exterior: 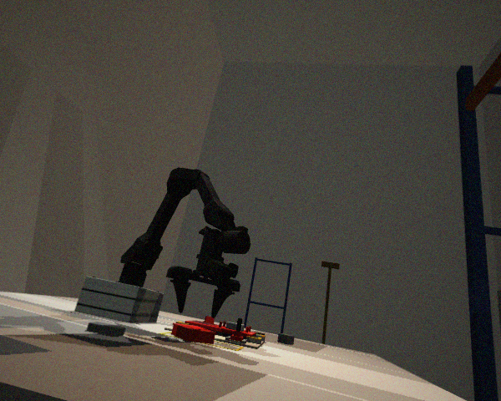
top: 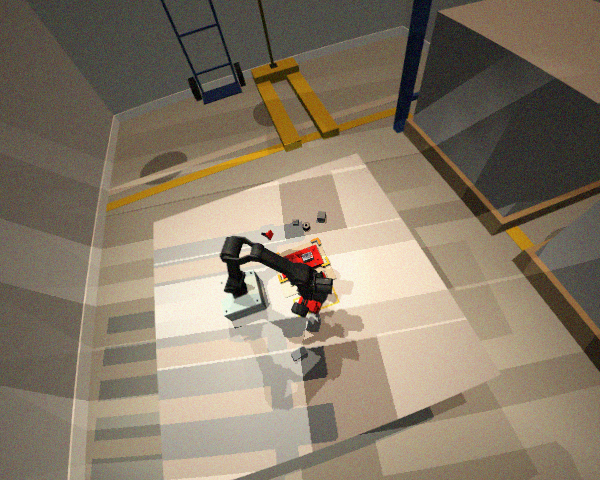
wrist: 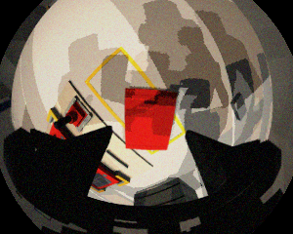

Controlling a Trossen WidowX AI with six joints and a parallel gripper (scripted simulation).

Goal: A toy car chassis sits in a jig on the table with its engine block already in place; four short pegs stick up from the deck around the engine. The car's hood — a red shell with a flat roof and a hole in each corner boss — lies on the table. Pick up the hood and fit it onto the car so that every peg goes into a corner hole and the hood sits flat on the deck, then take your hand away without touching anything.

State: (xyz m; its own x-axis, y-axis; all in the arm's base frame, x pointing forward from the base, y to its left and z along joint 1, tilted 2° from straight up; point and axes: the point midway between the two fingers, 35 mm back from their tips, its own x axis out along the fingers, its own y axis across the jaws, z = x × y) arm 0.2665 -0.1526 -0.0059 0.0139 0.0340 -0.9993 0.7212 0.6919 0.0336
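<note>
My gripper tip is 4 cm above the red hood. The rest, counted from my gripper tip: jig plate 19 cm to the left, 4 cm below, 4 cm ahead.
</note>
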